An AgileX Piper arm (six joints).
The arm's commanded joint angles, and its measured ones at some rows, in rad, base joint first. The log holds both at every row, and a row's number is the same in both.
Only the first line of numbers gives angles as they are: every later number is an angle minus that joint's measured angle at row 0.
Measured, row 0:
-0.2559 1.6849 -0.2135 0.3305 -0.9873 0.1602
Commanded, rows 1 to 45:
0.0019 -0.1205 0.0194 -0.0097 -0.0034 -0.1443
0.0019 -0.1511 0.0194 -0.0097 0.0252 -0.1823
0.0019 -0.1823 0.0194 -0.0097 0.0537 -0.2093
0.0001 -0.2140 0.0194 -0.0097 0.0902 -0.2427
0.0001 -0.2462 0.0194 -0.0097 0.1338 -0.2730
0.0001 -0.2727 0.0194 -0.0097 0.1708 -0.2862
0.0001 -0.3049 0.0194 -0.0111 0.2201 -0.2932
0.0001 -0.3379 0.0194 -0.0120 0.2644 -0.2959
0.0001 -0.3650 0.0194 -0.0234 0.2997 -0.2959
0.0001 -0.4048 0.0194 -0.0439 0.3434 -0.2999
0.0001 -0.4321 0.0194 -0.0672 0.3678 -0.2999
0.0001 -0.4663 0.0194 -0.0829 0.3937 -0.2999
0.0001 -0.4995 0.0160 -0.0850 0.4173 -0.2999
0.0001 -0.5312 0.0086 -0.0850 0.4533 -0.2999
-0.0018 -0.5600 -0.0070 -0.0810 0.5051 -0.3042
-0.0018 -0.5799 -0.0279 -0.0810 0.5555 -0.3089
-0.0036 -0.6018 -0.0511 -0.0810 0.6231 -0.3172
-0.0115 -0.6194 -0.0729 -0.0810 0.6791 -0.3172
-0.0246 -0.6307 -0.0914 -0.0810 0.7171 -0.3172
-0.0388 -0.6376 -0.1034 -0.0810 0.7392 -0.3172
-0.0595 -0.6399 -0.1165 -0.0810 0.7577 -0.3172
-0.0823 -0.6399 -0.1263 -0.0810 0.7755 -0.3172
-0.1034 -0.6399 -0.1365 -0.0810 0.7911 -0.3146
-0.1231 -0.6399 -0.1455 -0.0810 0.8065 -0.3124
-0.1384 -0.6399 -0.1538 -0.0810 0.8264 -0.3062
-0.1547 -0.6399 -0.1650 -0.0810 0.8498 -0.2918
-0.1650 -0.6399 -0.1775 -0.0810 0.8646 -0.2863
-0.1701 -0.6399 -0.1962 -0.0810 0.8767 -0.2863
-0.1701 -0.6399 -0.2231 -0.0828 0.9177 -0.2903
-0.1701 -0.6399 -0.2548 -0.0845 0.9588 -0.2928
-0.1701 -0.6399 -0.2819 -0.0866 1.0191 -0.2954
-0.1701 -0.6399 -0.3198 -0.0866 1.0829 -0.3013
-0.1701 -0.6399 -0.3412 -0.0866 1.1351 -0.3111
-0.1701 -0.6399 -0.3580 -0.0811 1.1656 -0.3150
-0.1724 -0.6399 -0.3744 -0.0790 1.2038 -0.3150
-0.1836 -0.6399 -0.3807 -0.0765 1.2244 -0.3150
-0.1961 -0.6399 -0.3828 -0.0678 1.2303 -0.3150
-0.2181 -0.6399 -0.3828 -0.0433 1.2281 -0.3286
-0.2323 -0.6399 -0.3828 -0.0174 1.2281 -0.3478
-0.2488 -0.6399 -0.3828 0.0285 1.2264 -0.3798
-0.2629 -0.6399 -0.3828 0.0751 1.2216 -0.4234
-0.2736 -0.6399 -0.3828 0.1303 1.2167 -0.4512
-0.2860 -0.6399 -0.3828 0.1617 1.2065 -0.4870
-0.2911 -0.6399 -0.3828 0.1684 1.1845 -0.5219
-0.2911 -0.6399 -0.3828 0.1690 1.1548 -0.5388
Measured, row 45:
-0.2687 -0.6320 -0.3690 0.0919 1.2458 -0.4293
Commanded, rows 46 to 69:
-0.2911 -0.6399 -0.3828 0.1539 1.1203 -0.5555
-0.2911 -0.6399 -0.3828 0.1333 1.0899 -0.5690
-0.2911 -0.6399 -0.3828 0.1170 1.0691 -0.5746
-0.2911 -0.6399 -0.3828 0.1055 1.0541 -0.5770
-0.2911 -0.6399 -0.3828 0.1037 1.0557 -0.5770
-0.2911 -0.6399 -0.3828 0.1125 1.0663 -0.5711
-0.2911 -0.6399 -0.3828 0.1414 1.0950 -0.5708
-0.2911 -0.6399 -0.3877 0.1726 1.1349 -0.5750
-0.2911 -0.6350 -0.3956 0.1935 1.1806 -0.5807
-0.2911 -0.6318 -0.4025 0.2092 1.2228 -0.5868
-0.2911 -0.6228 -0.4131 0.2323 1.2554 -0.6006
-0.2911 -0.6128 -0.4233 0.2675 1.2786 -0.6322
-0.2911 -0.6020 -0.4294 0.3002 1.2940 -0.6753
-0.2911 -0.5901 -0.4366 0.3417 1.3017 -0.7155
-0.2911 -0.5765 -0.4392 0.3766 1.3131 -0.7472
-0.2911 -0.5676 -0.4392 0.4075 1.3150 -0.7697
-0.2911 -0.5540 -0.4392 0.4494 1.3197 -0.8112
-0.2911 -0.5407 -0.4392 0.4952 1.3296 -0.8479
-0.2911 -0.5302 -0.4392 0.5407 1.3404 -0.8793
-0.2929 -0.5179 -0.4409 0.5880 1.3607 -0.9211
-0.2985 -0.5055 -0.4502 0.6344 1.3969 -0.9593
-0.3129 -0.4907 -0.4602 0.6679 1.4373 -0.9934
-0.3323 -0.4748 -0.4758 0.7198 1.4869 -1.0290
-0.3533 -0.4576 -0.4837 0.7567 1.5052 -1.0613
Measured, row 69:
-0.3023 -0.5001 -0.4409 0.5923 1.4090 -0.9255
